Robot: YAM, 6 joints.
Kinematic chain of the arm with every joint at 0, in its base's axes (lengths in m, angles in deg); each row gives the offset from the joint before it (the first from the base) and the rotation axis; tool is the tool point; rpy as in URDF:
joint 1: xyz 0 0 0.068 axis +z
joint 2: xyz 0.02 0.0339 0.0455 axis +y
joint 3: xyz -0.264 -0.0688 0 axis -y
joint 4: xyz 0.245 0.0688 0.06 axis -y
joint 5: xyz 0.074 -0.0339 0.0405 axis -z
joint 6: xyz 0.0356 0 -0.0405 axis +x
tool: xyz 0 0 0 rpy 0 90 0
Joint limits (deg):
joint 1: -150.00..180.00
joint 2: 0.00..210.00
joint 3: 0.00..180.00
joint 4: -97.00..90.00
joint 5: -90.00..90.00
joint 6: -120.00..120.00
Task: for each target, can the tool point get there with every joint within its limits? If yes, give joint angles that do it. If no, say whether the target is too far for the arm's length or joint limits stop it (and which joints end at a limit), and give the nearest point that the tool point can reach.
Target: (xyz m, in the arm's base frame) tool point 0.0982 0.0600 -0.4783
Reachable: no: joint limits stop it (at a limit: joint 2) | nearest point 0.1260 0.0770 -0.3660 | short by 0.117 m
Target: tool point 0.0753 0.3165 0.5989
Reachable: yes | joints 75.98 99.62 137.96 -24.56 -5.79 97.41
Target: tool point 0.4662 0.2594 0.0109
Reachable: yes | joints 29.03 153.71 109.70 -13.50 -0.94 -0.63
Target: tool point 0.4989 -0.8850 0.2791
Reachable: no: too far | nearest point 0.3130 -0.5552 0.2162 | short by 0.384 m
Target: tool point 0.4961 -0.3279 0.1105
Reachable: yes | joints -36.60 163.61 127.79 47.07 -66.12 61.67
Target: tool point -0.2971 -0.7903 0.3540
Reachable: no: too far | nearest point -0.2184 -0.5811 0.2888 | short by 0.233 m
